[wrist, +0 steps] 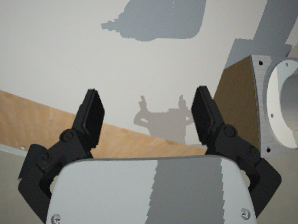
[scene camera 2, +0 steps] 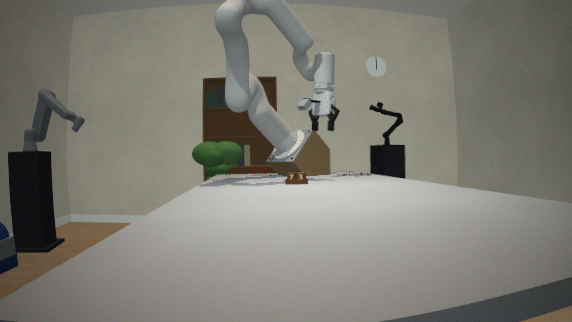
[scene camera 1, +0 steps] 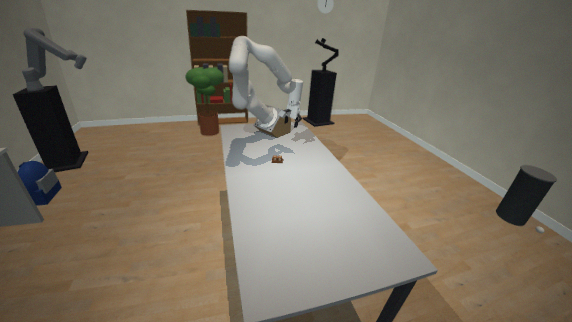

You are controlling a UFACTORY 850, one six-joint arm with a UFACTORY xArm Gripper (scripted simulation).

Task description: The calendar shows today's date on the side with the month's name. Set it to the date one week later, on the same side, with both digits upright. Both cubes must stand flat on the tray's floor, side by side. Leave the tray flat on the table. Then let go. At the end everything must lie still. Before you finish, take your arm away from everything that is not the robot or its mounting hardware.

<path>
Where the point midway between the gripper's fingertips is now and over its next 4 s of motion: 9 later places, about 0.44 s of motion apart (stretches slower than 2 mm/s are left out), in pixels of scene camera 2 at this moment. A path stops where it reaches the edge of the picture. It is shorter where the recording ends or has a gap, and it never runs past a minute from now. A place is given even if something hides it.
The gripper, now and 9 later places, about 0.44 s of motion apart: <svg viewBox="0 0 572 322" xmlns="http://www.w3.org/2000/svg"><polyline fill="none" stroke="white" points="322,130 311,137 296,144 295,144 293,145 291,147 290,147 287,148 285,150 284,150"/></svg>
</path>
